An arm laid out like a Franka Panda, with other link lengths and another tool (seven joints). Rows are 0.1 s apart.
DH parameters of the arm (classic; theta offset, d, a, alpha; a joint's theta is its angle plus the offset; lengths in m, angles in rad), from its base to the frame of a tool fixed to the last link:
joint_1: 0 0.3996 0 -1.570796
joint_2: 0 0 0 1.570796
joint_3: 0 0.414 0.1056 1.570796
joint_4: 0 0 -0.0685 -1.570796
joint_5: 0 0.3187 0 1.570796
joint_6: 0 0 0.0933 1.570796
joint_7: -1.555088 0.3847 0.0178 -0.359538
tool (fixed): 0 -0.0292 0 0
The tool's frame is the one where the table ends.
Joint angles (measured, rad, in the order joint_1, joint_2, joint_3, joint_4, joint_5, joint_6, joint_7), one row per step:
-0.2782 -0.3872 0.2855 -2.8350 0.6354 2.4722 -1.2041
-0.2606 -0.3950 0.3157 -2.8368 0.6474 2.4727 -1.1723
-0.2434 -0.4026 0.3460 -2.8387 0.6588 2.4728 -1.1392
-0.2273 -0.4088 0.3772 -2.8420 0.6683 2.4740 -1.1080
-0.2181 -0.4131 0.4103 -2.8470 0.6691 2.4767 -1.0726
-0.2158 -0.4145 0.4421 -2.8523 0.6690 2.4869 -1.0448
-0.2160 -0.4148 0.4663 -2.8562 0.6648 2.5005 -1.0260
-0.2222 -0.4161 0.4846 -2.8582 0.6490 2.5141 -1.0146
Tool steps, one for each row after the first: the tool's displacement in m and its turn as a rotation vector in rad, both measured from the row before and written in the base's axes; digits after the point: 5 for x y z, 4 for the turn. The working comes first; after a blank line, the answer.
Tool pose at each row, in the base's axes (x y z in m, rotation vector in rad; the steps are taken from these numbers as rounded here):
0.30231 0.07833 0.27179 1.2706 2.5681 0.9109
0.29928 0.09244 0.27213 1.2670 2.5764 0.9066
0.29539 0.10624 0.27216 1.2653 2.5846 0.9011
0.29020 0.11905 0.27108 1.2613 2.5962 0.8922
0.28401 0.12832 0.26836 1.2621 2.6081 0.8716
0.28050 0.13377 0.26525 1.2600 2.6136 0.8489
0.27974 0.13594 0.26298 1.2503 2.6155 0.8282
0.28117 0.13382 0.26171 1.2292 2.6181 0.8034

-0.00303 0.01411 0.00034 -0.0025 0.0043 0.0054
-0.00389 0.01380 0.00003 -0.0029 0.0054 0.0043
-0.00519 0.01281 -0.00108 -0.0052 0.0068 0.0067
-0.00619 0.00927 -0.00272 -0.0121 0.0101 0.0033
-0.00351 0.00545 -0.00311 -0.0151 0.0039 0.0011
-0.00076 0.00217 -0.00227 -0.0158 -0.0028 0.0031
0.00143 -0.00212 -0.00127 -0.0209 -0.0078 0.0084

